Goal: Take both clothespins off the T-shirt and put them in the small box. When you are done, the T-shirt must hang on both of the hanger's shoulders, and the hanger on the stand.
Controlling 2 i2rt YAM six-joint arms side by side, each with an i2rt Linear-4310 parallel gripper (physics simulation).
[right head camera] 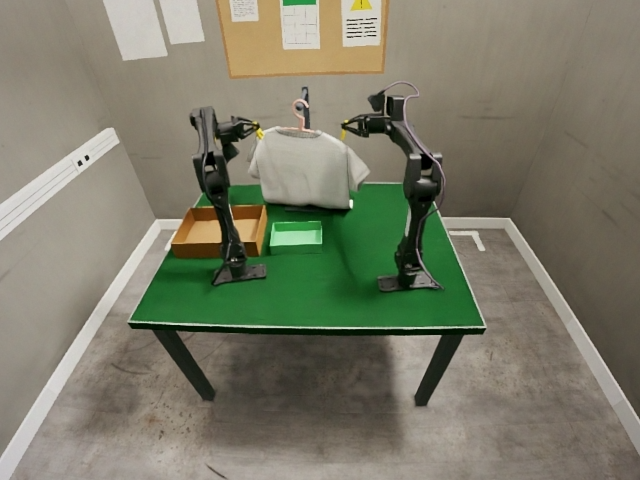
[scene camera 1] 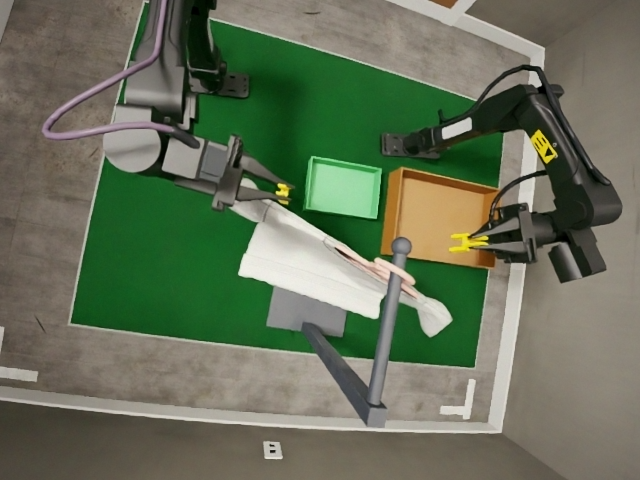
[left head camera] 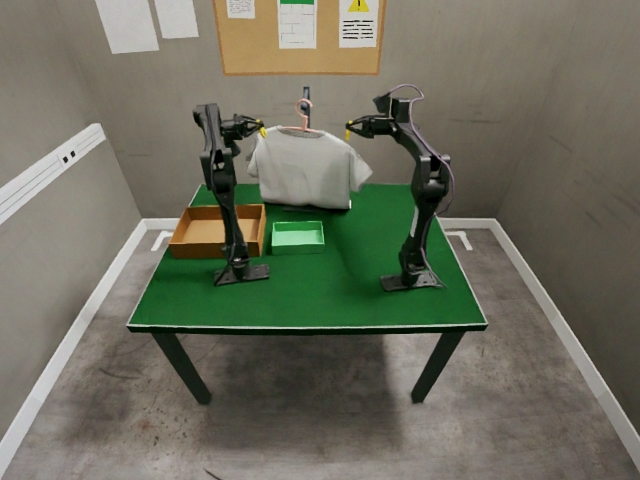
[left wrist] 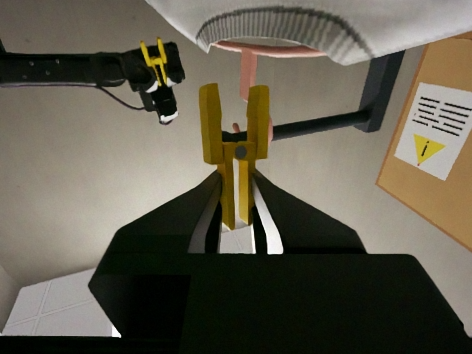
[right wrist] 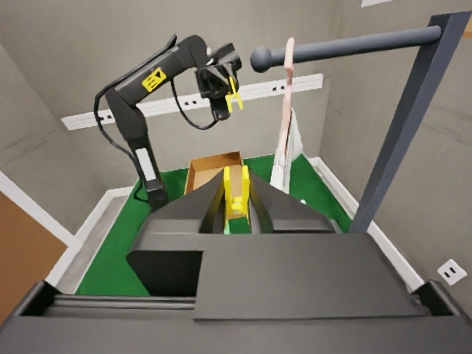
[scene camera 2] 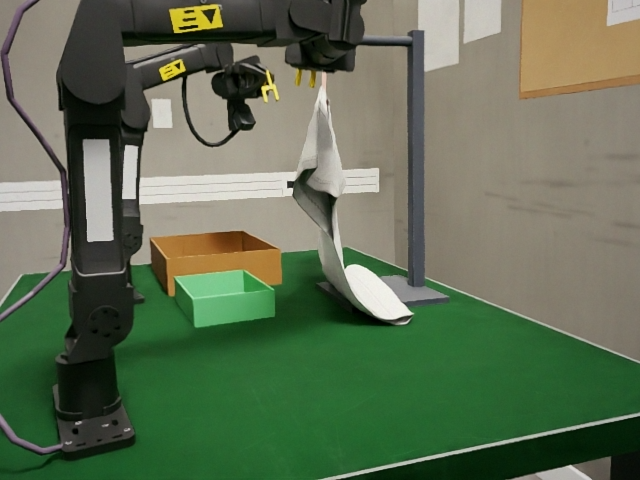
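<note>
The white T-shirt [left head camera: 305, 170] [scene camera 1: 310, 263] [scene camera 2: 323, 149] hangs on the pink hanger [left head camera: 305, 122] [right wrist: 286, 115], with cloth over both shoulders. The hanger's hook is on the rod of the grey stand [scene camera 1: 385, 335] [scene camera 2: 415, 155] [right wrist: 395, 125], and the hanger is turned askew. My left gripper [left head camera: 260, 125] [left wrist: 236, 177] is shut on one yellow clothespin [scene camera 1: 465, 242] [left wrist: 212, 125], clear of the shirt. My right gripper [left head camera: 351, 125] [right wrist: 236, 176] is shut on the other yellow clothespin [scene camera 1: 282, 193] [right wrist: 236, 204], also apart from the cloth. The small green box [left head camera: 297, 249] [scene camera 2: 232, 307] stands in front of the shirt.
A larger brown box [left head camera: 217, 251] [scene camera 1: 391, 211] stands beside the green box, below my left gripper in scene camera 1. The stand's base [scene camera 1: 305, 312] is under the shirt's hem. The rod's round end [scene camera 1: 401, 246] sticks out past the hanger hook.
</note>
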